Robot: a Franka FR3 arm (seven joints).
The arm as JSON. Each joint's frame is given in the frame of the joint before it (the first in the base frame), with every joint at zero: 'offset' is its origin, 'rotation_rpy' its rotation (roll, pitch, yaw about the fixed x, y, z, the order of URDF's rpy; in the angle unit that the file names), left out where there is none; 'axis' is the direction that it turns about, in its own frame. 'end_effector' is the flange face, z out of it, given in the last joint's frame.
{
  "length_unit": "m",
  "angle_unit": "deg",
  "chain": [
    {
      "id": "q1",
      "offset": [
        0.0,
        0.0,
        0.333
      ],
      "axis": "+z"
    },
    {
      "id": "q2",
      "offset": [
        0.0,
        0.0,
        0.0
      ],
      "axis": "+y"
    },
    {
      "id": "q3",
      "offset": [
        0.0,
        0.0,
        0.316
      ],
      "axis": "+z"
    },
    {
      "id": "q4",
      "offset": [
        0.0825,
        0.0,
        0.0
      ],
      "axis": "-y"
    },
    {
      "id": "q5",
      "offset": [
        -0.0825,
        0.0,
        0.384
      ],
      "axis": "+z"
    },
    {
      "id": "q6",
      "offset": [
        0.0,
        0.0,
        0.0
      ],
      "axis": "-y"
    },
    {
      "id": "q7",
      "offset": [
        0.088,
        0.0,
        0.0
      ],
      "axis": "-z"
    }
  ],
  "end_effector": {
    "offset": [
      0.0,
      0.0,
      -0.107
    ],
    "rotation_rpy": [
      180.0,
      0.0,
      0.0
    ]
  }
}
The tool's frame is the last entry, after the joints.
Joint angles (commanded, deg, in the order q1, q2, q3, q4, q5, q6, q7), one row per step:
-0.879, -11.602, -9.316, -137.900, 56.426, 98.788, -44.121
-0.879, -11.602, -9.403, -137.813, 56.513, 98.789, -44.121
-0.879, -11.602, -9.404, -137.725, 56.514, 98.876, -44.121
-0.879, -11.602, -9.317, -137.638, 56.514, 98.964, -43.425
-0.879, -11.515, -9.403, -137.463, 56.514, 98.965, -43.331
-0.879, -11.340, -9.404, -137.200, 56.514, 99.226, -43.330
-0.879, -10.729, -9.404, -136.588, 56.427, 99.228, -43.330
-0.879, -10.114, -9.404, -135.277, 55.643, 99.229, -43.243
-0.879, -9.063, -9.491, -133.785, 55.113, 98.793, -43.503
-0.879, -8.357, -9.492, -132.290, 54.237, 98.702, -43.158
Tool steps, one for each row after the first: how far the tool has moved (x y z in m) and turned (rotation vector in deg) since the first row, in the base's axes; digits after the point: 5 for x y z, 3 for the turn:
0.00047, -0.00070, 0.00072, 0.071, -0.097, -0.140
0.00101, -0.00095, 0.00134, 0.006, -0.222, -0.205
0.00154, -0.00053, 0.00194, -0.112, 0.255, -0.534
0.00242, -0.00138, 0.00254, -0.128, 0.250, -0.672
0.00421, -0.00213, 0.00305, -0.320, 0.052, -0.863
0.00757, -0.00284, 0.00266, -0.489, 0.070, -0.833
0.01338, -0.00472, 0.00650, -1.340, -0.440, -0.463
0.02000, -0.00651, 0.00852, -1.741, -0.819, 0.149
0.02641, -0.00847, 0.01282, -2.674, -1.138, 0.486

